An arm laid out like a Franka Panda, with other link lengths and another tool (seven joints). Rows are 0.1 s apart.
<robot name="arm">
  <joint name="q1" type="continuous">
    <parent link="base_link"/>
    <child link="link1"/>
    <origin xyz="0 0 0.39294"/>
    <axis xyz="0 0 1"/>
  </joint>
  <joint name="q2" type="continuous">
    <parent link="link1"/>
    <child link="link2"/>
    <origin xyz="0 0 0"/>
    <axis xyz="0 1 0"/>
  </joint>
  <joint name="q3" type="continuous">
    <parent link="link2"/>
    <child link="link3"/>
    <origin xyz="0 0 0.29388"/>
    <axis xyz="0 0 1"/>
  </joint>
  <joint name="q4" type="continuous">
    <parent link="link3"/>
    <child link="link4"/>
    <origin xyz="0.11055 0 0"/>
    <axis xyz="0 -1 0"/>
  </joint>
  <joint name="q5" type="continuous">
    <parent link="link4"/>
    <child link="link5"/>
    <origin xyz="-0.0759 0 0.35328"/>
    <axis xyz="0 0 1"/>
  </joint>
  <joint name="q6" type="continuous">
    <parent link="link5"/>
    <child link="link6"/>
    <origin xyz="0 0 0"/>
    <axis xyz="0 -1 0"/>
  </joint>
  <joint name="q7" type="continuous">
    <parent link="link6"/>
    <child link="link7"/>
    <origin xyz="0.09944 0 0"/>
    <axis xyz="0 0 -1"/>
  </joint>
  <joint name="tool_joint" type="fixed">
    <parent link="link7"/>
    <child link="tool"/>
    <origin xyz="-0.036 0.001 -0.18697" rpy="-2.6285 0 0.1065"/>
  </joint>
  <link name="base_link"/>
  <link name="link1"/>
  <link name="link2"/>
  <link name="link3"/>
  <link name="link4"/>
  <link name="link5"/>
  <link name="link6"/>
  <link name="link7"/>
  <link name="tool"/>
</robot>
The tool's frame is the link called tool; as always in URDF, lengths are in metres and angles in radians. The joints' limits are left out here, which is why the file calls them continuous.
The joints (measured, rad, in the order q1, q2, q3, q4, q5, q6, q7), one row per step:
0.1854 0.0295 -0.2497 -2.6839 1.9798 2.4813 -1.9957
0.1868 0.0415 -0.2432 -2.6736 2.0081 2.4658 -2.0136
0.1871 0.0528 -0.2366 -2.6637 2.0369 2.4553 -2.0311
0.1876 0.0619 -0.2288 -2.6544 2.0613 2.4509 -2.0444
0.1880 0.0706 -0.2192 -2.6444 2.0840 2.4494 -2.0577
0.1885 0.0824 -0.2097 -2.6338 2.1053 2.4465 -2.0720
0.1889 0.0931 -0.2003 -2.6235 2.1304 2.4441 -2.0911
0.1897 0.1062 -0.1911 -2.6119 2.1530 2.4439 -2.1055
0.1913 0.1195 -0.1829 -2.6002 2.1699 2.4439 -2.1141
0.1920 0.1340 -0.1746 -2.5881 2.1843 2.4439 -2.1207
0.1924 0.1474 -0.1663 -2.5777 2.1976 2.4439 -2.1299
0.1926 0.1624 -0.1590 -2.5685 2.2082 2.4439 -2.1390
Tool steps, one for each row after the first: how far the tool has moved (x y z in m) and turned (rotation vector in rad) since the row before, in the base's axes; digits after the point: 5 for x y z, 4 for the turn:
0.00500 0.00550 -0.00086 0.0110 -0.0158 -0.0009
0.00460 0.00419 -0.00096 0.0074 -0.0139 -0.0048
0.00400 0.00381 -0.00063 0.0037 -0.0102 -0.0043
0.00403 0.00406 -0.00050 0.0010 -0.0098 -0.0022
0.00372 0.00423 -0.00161 0.0004 -0.0085 0.0001
0.00391 0.00408 -0.00132 -0.0012 -0.0115 -0.0011
0.00363 0.00387 -0.00213 -0.0013 -0.0067 -0.0022
0.00328 0.00393 -0.00226 -0.0001 -0.0033 -0.0006
0.00307 0.00367 -0.00274 0.0001 -0.0013 -0.0002
0.00239 0.00356 -0.00287 -0.0016 -0.0020 0.0019
0.00134 0.00295 -0.00403 -0.0030 0.0009 0.0030

